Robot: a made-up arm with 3 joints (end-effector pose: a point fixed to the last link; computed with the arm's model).
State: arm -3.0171 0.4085 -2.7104
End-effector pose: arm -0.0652 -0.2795 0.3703 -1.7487 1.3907 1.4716
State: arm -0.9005 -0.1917 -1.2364
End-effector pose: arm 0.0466 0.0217 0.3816 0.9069 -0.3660 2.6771
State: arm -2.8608 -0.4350 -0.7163
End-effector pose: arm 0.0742 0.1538 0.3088 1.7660 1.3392 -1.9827
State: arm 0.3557 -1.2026 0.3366
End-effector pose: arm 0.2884 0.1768 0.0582 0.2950 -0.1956 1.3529
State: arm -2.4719 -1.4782 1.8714
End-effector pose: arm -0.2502 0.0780 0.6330 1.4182 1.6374 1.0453
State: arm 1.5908 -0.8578 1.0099
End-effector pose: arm 0.0303 0.1756 -0.0667 0.5151 0.3243 0.8072
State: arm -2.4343 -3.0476 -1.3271
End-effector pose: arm 0.2119 0.0494 0.4427 -0.1172 -0.9179 0.0463
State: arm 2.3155 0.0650 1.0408
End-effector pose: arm -0.0750 0.1405 -0.0305 0.4825 0.7043 -0.2563
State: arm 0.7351 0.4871 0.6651
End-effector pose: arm 0.4741 0.1207 0.2496 1.0436 -1.0180 -0.0341
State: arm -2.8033 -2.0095 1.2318
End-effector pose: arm -0.2173 0.0142 0.6529 2.0511 1.6037 1.1975
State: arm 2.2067 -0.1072 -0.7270
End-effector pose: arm 0.1628 0.1240 0.2567 2.2295 0.4510 -0.6853
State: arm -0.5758 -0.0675 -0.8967
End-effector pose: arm 0.0851 0.0845 0.4087 1.2457 -0.7757 2.3445
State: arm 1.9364 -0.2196 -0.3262
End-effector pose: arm 0.1286 0.1998 0.2174 1.8972 0.4676 -0.2148
